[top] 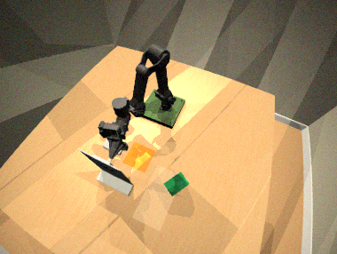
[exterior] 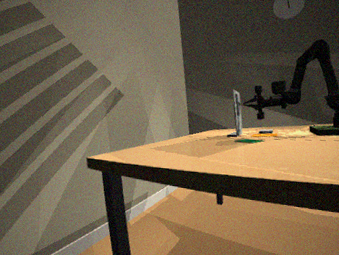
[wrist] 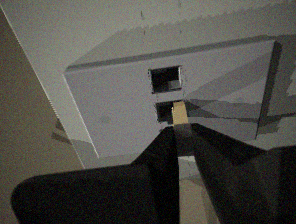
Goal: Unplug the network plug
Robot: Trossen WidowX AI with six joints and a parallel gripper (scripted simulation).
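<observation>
Right now my gripper tip is 18 cm above the orange square, 9 cm past it and 6 cm to the right of it. Also, from my gripper tip: tan plug: 1 cm ahead; then grey upright panel: 6 cm below, 4 cm ahead, 1 cm to the right.
</observation>
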